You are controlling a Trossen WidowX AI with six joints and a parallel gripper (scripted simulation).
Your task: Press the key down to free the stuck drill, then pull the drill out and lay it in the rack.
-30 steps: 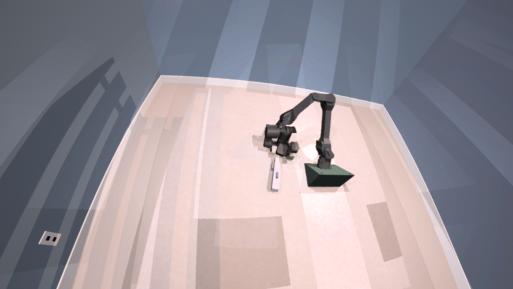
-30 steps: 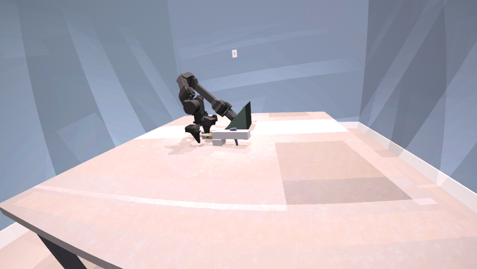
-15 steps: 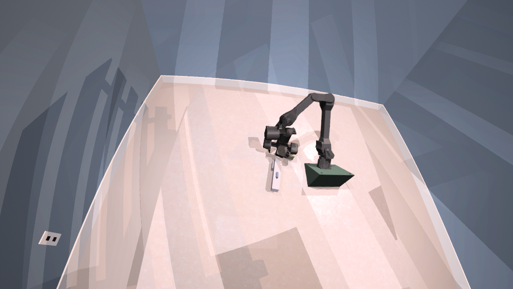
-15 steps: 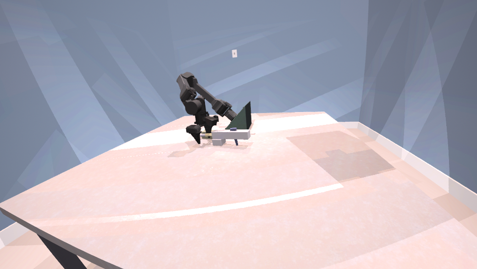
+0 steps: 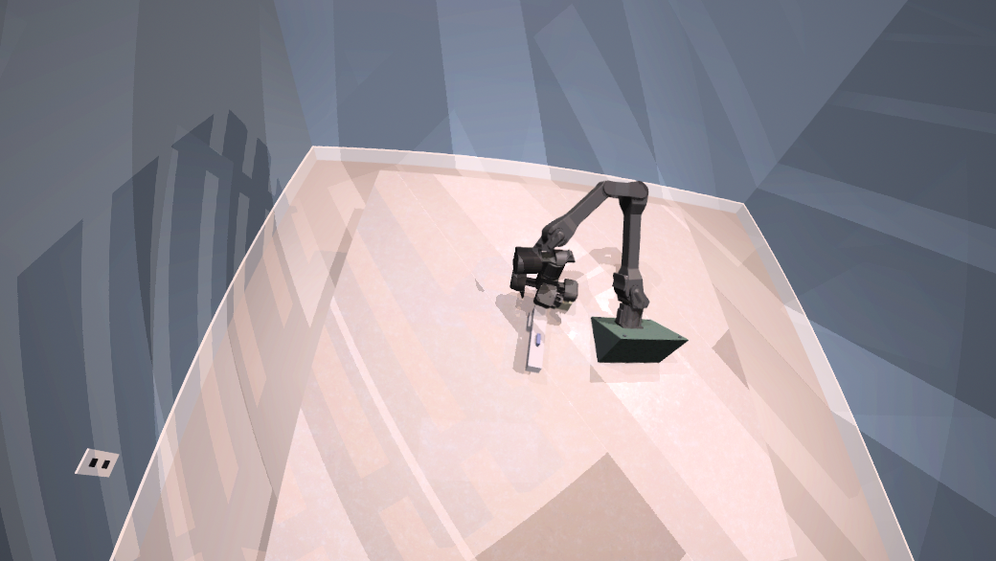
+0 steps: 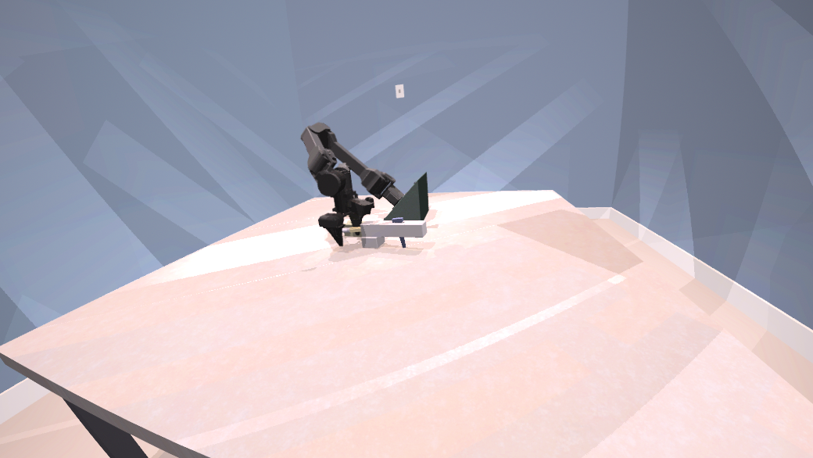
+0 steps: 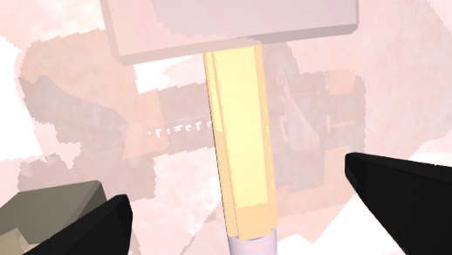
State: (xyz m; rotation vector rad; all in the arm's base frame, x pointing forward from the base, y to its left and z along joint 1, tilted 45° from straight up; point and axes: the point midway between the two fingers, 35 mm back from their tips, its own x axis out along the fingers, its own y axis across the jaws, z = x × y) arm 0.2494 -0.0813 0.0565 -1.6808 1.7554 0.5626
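Right now the drill is 40 mm to the left of my gripper tip and 40 mm above it. From my gripper tip the other things lie so: rack 80 mm behind, 20 mm to the right, 10 mm above; then blue key 160 mm to the left, 40 mm above, 20 mm ahead.
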